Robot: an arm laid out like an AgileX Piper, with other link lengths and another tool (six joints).
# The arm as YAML. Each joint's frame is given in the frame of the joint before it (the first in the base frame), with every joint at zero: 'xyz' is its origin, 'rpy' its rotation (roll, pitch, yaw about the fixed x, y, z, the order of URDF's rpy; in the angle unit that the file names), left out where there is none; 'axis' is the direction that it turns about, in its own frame. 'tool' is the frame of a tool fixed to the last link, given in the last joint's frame.
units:
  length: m
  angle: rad
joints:
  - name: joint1
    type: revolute
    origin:
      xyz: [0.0, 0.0, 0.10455]
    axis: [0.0, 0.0, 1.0]
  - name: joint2
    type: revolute
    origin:
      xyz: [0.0, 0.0, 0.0]
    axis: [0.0, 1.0, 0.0]
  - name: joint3
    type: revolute
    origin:
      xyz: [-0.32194, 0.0, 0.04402]
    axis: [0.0, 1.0, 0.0]
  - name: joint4
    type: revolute
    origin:
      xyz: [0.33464, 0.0, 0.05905]
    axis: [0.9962, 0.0, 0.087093]
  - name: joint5
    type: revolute
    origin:
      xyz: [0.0, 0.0, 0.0]
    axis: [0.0, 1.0, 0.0]
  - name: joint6
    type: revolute
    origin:
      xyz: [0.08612, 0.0, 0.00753]
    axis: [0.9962, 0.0, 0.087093]
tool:
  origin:
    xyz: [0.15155, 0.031, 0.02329]
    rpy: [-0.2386, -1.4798, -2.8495]
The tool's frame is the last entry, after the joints.
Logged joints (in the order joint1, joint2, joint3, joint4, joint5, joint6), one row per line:
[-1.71 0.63 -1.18 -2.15 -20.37 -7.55]
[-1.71 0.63 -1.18 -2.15 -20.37 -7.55]
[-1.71 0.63 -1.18 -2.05 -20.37 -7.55]
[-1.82 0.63 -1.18 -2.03 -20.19 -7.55]
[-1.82 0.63 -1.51 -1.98 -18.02 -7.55]
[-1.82 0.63 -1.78 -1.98 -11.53 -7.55]
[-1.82 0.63 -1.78 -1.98 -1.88 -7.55]
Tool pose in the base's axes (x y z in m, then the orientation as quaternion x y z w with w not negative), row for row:
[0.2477 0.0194 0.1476 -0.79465 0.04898 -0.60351 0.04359]
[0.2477 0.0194 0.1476 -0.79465 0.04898 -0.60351 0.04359]
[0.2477 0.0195 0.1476 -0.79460 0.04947 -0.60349 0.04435]
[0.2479 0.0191 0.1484 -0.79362 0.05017 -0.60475 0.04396]
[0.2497 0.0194 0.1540 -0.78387 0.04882 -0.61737 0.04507]
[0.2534 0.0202 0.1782 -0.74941 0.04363 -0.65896 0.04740]
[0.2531 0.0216 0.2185 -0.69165 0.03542 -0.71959 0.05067]
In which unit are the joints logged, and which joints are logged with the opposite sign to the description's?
The joints are logged in degrees. Opposite sign: joint2, joint3, joint5, joint6.
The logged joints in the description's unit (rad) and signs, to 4 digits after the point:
[-0.0298 -0.0110 0.0206 -0.0375 0.3555 0.1318]
[-0.0298 -0.0110 0.0206 -0.0375 0.3555 0.1318]
[-0.0298 -0.0110 0.0206 -0.0358 0.3555 0.1318]
[-0.0318 -0.0110 0.0206 -0.0354 0.3524 0.1318]
[-0.0318 -0.0110 0.0264 -0.0346 0.3145 0.1318]
[-0.0318 -0.0110 0.0311 -0.0346 0.2012 0.1318]
[-0.0318 -0.0110 0.0311 -0.0346 0.0328 0.1318]

